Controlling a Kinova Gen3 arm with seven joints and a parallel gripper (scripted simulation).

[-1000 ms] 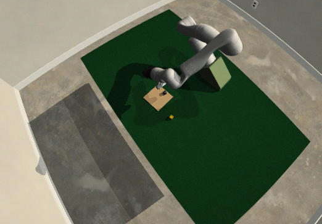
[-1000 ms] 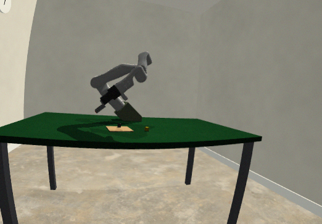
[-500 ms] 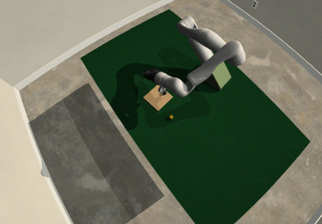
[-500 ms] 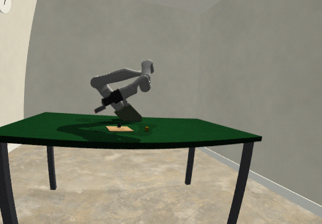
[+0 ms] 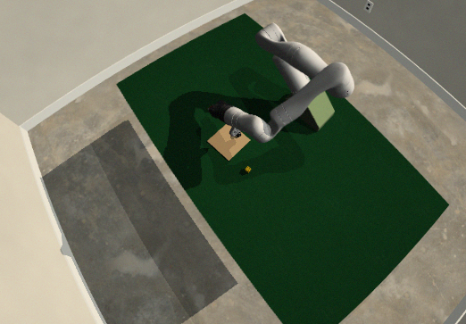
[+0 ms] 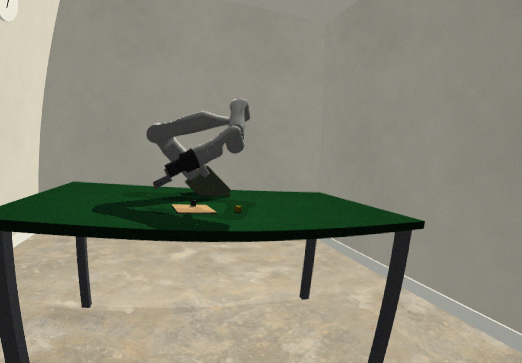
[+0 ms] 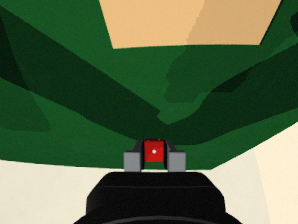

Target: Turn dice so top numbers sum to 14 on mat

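Right now the tan mat is 20 mm ahead of my hand, 130 mm to the left of it and 90 mm below it. The rest, counted from my hand: black die 40 mm behind, 140 mm to the left, 70 mm below; then yellow die 40 mm ahead, 300 mm to the left, 80 mm below; then red die 10 mm to the right, 10 mm below.
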